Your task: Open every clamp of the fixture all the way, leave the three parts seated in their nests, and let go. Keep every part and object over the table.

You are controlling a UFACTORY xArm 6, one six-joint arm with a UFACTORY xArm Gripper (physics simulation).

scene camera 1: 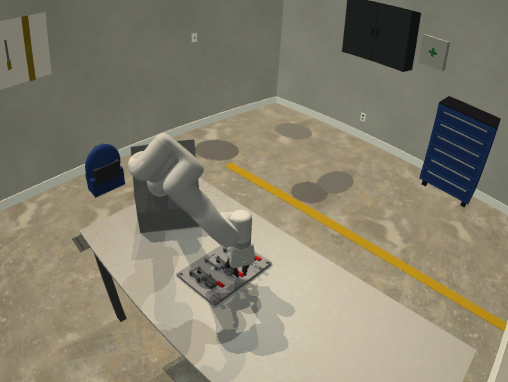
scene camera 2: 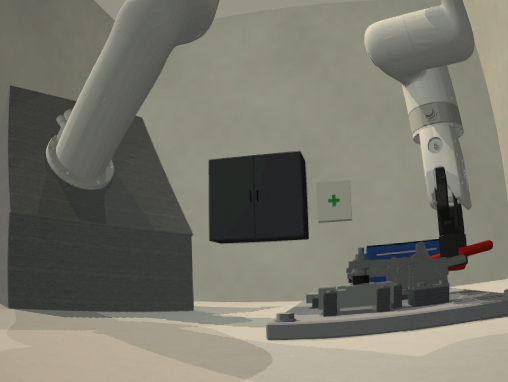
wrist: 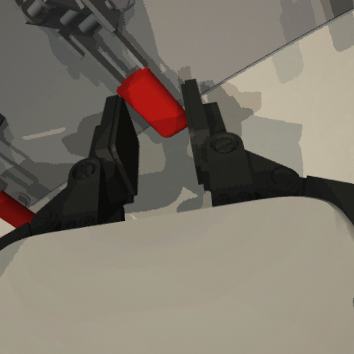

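Pixels of known places: gripper, fingertip midpoint: [scene camera 1: 240, 274] [scene camera 2: 454, 266] [wrist: 157, 112]; arm's base, origin of the base link: [scene camera 2: 79, 161].
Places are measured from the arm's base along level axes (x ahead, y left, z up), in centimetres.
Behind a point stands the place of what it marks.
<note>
The fixture plate [scene camera 1: 216, 301] @[x 55.1, y -19.1, z -21.4 cm] [scene camera 2: 350, 327] lies on the table with three clamps in a row. The near clamp [scene camera 2: 427, 272] @[x 46.9, y -15.0, z -18.3 cm] has its arm lying flat, its black tip over a grey part [scene camera 2: 350, 296] @[x 39.2, y -15.7, z -19.8 cm] seated between dark posts. Red handles show at the near clamp [scene camera 1: 220, 284] @[x 52.9, y -14.3, z -16.3 cm], the middle clamp [scene camera 1: 241, 274] @[x 54.2, y -3.3, z -17.8 cm] [wrist: 154, 104] @[x 53.0, y -3.0, z -17.7 cm] and the far clamp [scene camera 1: 257, 258] @[x 53.8, y 7.3, z -16.2 cm]. My gripper [scene camera 1: 240, 271] @[x 53.7, y -3.4, z -18.2 cm] [scene camera 2: 452, 252] @[x 53.7, y -3.4, z -18.2 cm] [wrist: 157, 112] @[x 53.7, y -3.4, z -18.2 cm] points down, shut on the middle clamp's red handle, which lies slantwise between the fingertips. The other parts are too small or hidden to tell apart.
Another red handle [wrist: 15, 210] @[x 52.3, y -13.4, z -16.3 cm] shows beside the left finger in the wrist view. The table [scene camera 1: 350, 320] @[x 102.0, y 8.7, z -22.9 cm] carries the fixture and the dark pedestal [scene camera 1: 167, 220] @[x 6.6, y -2.5, z -17.0 cm] [scene camera 2: 100, 265] @[x 6.6, y -2.7, z -16.3 cm] of the arm. A blue drawer cabinet [scene camera 1: 457, 155] and a black wall cabinet [scene camera 1: 380, 35] [scene camera 2: 257, 200] stand well beyond the table.
</note>
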